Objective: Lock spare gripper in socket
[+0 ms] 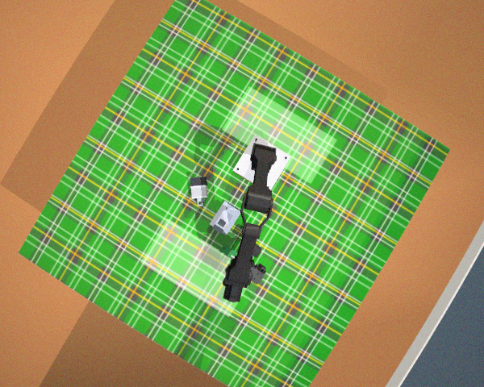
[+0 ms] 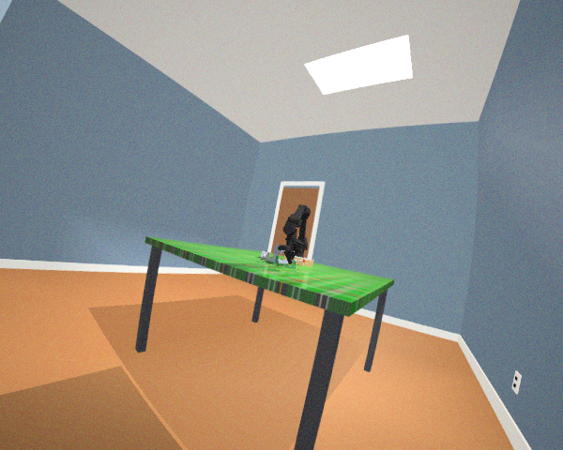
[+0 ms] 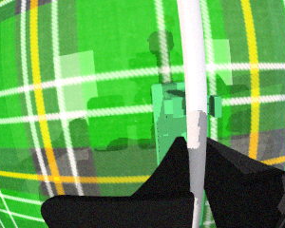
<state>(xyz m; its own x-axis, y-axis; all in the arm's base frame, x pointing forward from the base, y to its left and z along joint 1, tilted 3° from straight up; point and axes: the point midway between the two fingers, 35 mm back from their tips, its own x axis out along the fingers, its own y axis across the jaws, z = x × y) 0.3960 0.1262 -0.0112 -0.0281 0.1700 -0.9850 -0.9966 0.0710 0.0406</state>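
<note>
My gripper tip is now 40 mm to the left of the green translucent block and 10 mm below it. The rest, counted from my gripper tip: spare gripper 170 mm behind, 280 mm to the right; socket 110 mm behind, 150 mm to the right, 30 mm above.
</note>
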